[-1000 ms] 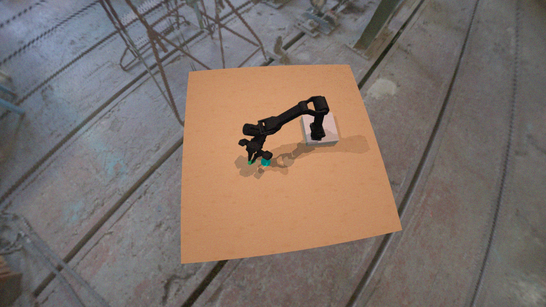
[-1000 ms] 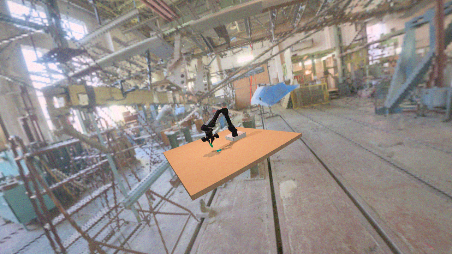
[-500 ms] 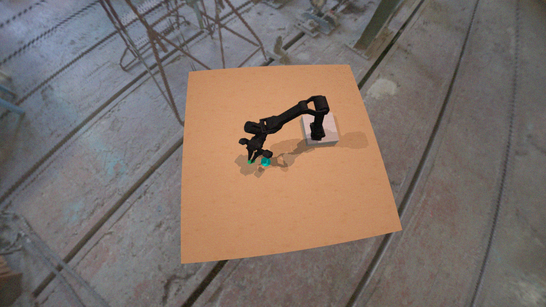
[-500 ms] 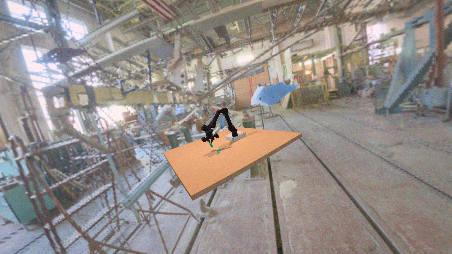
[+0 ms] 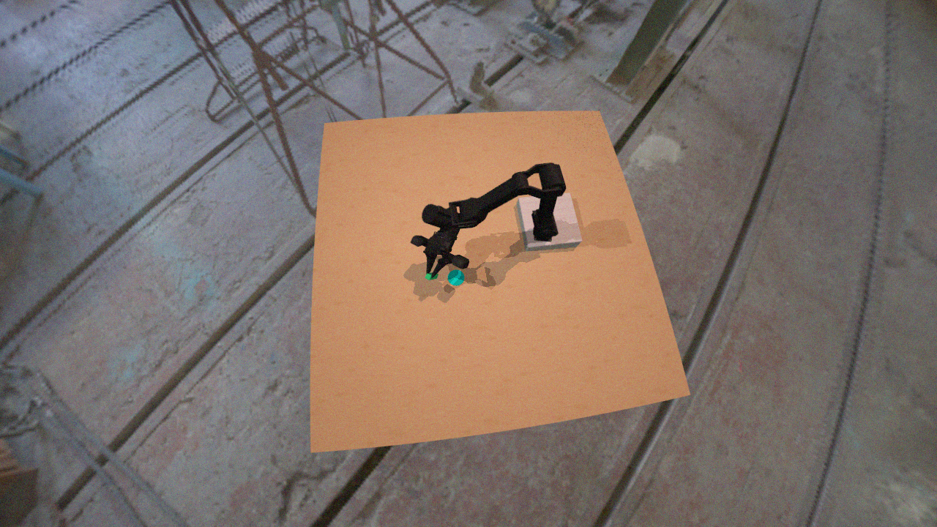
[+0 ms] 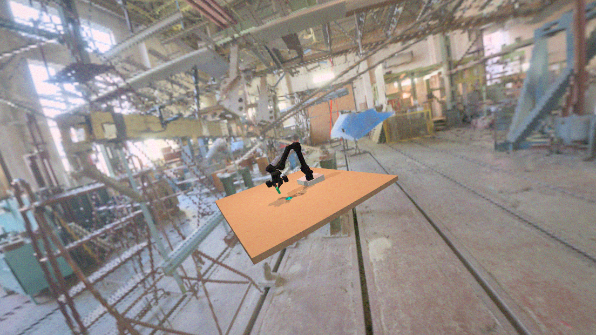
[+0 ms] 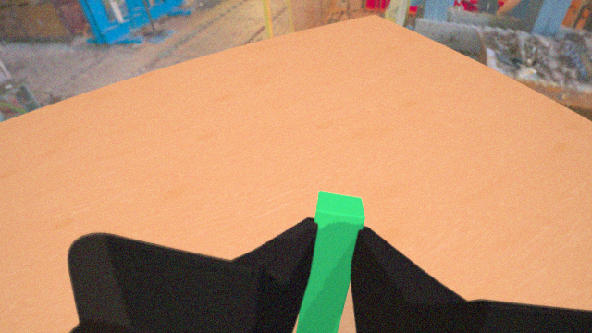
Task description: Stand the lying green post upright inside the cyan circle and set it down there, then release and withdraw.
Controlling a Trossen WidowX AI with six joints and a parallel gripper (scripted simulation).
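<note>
My gripper tip is now 8 cm past the cyan circle, 4 cm to the left of it and 13 cm above it. The rest, counted from my gripper tip: green post 1 cm behind, 1 cm to the right, 2 cm below.
</note>
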